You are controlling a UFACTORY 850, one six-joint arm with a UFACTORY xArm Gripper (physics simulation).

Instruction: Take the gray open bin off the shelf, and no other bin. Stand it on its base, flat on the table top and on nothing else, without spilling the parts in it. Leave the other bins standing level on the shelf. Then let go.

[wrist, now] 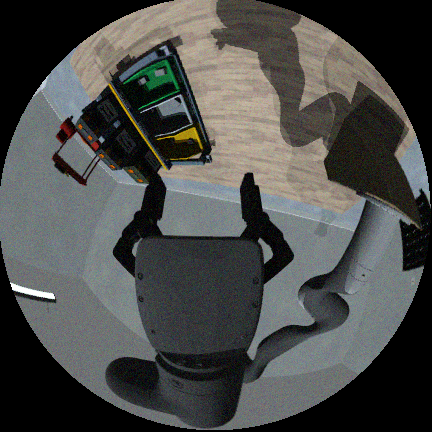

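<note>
The gray open bin [179, 121] stands in the middle of a row of three on the shelf [138, 126], between a green bin [167, 75] and a yellow bin [194, 135]. Dark contents show inside the gray bin. Light gray parts show in the green bin. The bins are in the upper left of the wrist view. My gripper [201, 178] is open, with nothing between its fingers. Its fingertips are below and to the right of the row, apart from the bins; the left finger is nearest the yellow bin's end of the shelf.
The wooden table top [240, 115] spreads under the shelf. Dark cases with orange latches [107, 159] stand close behind the shelf. A red frame [70, 172] is at the far left. A dark brown panel [367, 150] stands at the right, near the gray arm [367, 250].
</note>
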